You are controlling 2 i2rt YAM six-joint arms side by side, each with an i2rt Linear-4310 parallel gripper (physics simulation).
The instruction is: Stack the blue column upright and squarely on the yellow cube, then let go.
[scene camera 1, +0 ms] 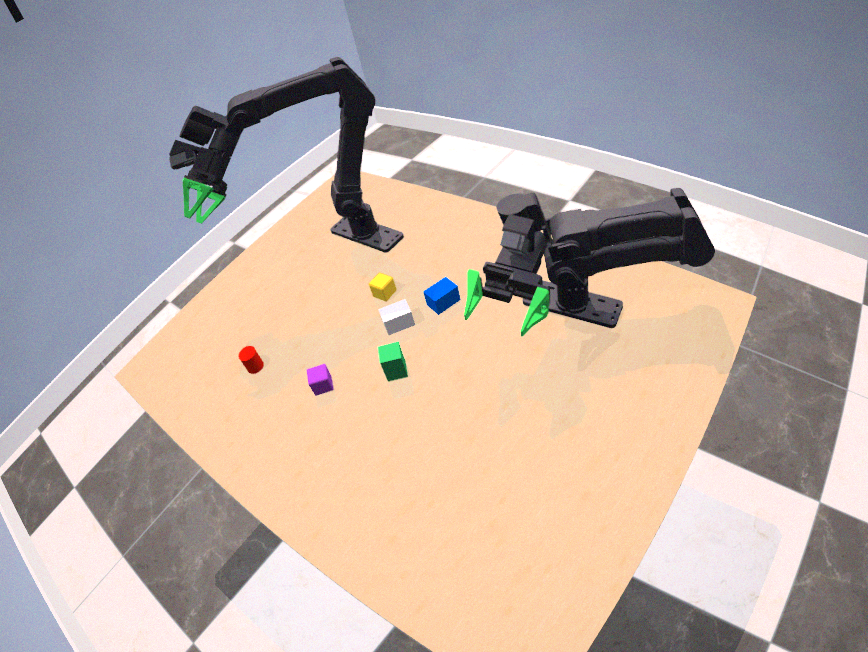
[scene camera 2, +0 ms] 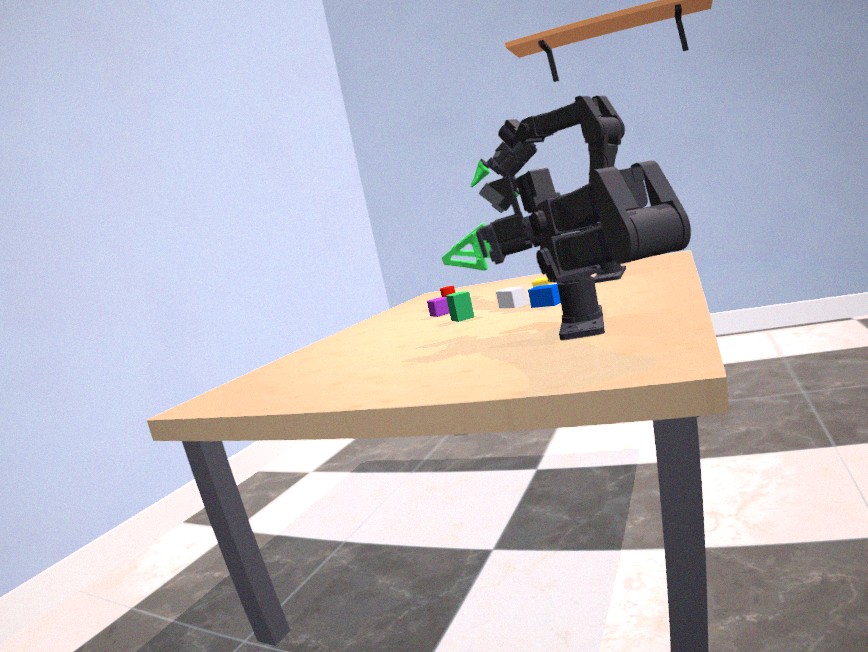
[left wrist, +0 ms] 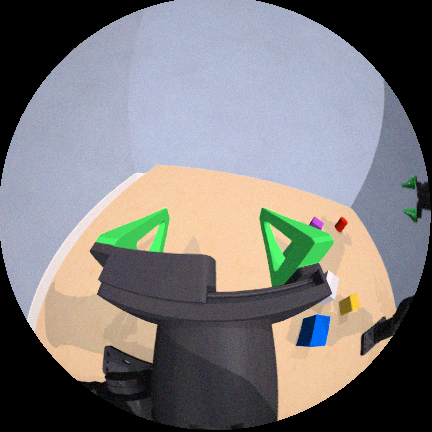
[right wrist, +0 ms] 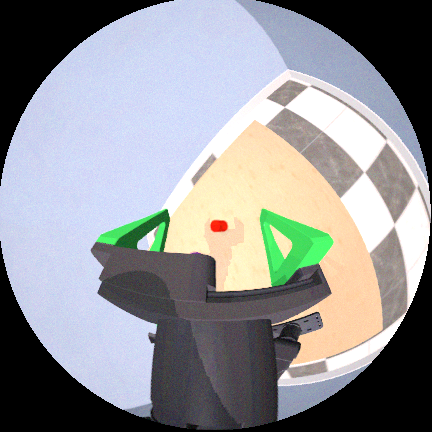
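The blue column (scene camera 1: 442, 295) (scene camera 2: 544, 296) (left wrist: 313, 331) lies on its side on the table. The yellow cube (scene camera 1: 382, 286) (scene camera 2: 540, 282) (left wrist: 349, 304) sits on the table, apart from it, to its left in scene camera 1; nothing is on top of it. In scene camera 2 the blue column partly hides the cube. My left gripper (scene camera 1: 494, 325) (left wrist: 213, 212) is open and empty, raised above the table, to the right of the blue column in scene camera 1. My right gripper (scene camera 1: 195, 218) (left wrist: 402, 197) (right wrist: 214, 213) is open and empty, high up and far from both.
A white block (scene camera 1: 397, 317) (scene camera 2: 510, 297) lies close to the blue column and yellow cube. A green block (scene camera 1: 392, 362) (scene camera 2: 461, 306), a purple cube (scene camera 1: 319, 379) (scene camera 2: 437, 307) and a red cylinder (scene camera 1: 251, 360) (right wrist: 218, 226) stand farther away. A shelf (scene camera 2: 603, 26) hangs on the wall.
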